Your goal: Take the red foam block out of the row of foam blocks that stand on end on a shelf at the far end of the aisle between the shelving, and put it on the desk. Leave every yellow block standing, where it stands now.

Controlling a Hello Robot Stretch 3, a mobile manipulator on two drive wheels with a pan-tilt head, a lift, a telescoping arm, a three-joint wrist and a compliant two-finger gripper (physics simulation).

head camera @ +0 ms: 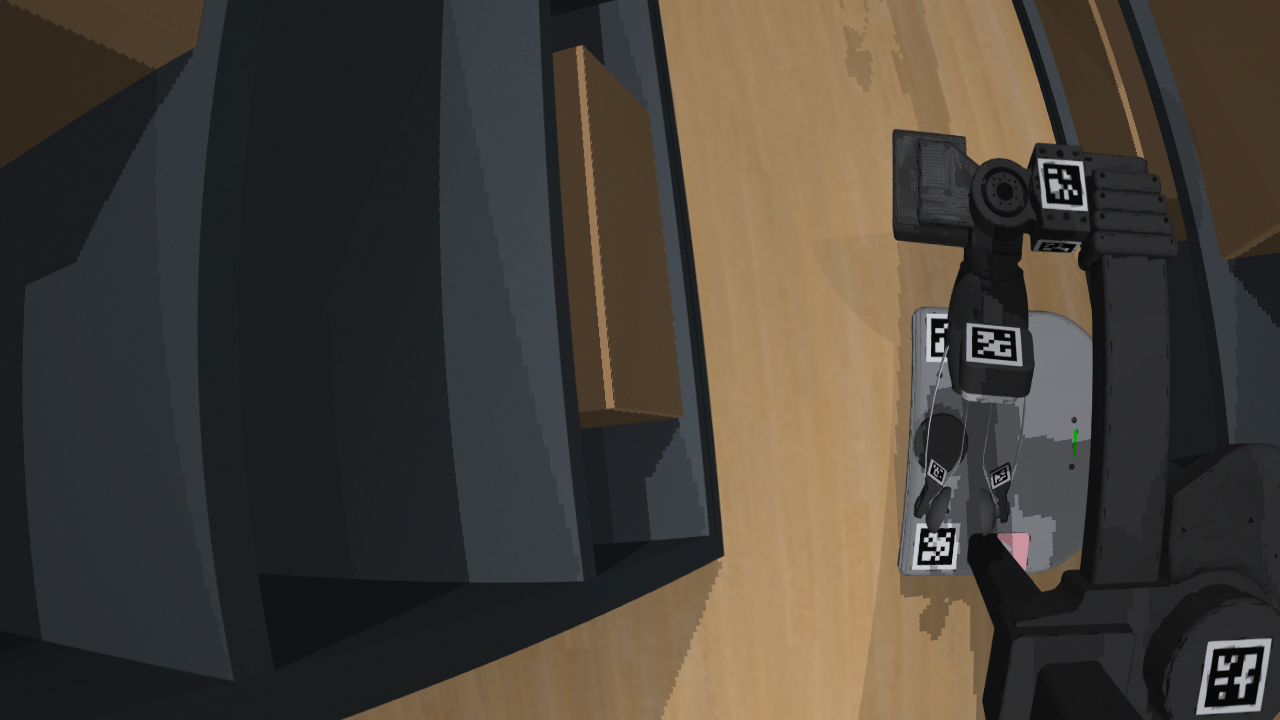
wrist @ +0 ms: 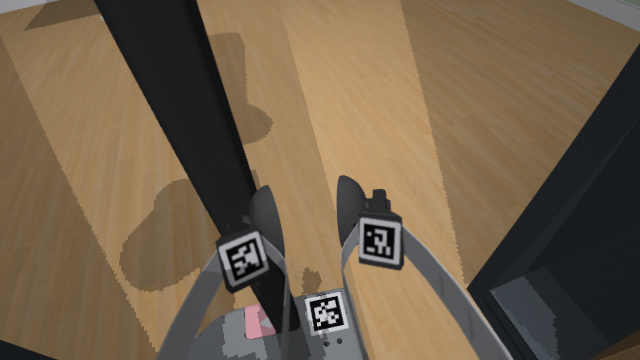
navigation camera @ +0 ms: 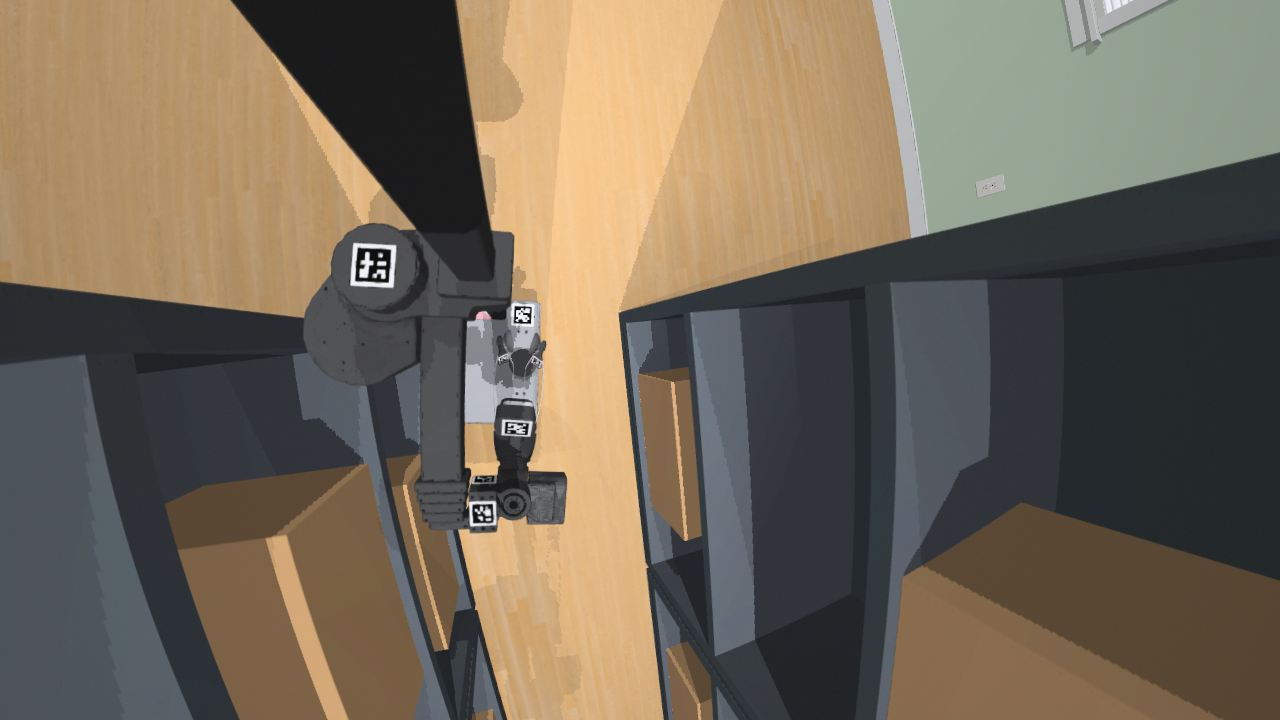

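Seen in the pictures: gripper, between the fingertips: (head camera: 958, 529) (navigation camera: 522, 333); robot's base, origin of its link: (head camera: 940, 443) (navigation camera: 520, 360).
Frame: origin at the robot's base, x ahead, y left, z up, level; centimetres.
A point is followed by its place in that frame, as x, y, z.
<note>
My gripper (head camera: 962, 510) {-0.9, 7.2, 53.3} (navigation camera: 521, 343) {-0.9, 7.2, 53.3} (wrist: 307, 205) {-0.9, 7.2, 53.3} is open, with nothing between its fingertips. It is folded back above my grey base (head camera: 1056, 376) {-15.9, -8.5, 16.0} (navigation camera: 479, 394) {-11.1, -8.9, 15.9} (wrist: 235, 345), beside the mast. The red foam block, the yellow blocks and the desk do not show in these views.
Dark shelving (head camera: 510, 358) {39.5, -6.3, 53.4} (navigation camera: 733, 447) {43.9, -15.3, 53.4} (wrist: 560, 165) with brown boxes (head camera: 640, 268) {38.9, -20.4, 20.4} (navigation camera: 665, 447) {39.1, -21.9, 26.5} stands across the aisle floor. Another dark shelving unit (navigation camera: 147, 501) {-27.1, -5.9, 97.1} with boxes (navigation camera: 344, 537) {-26.5, -23.1, 67.8} is close on the arm's other side. A green wall (navigation camera: 1029, 107) {176.8, 108.1, 58.6} is beyond.
</note>
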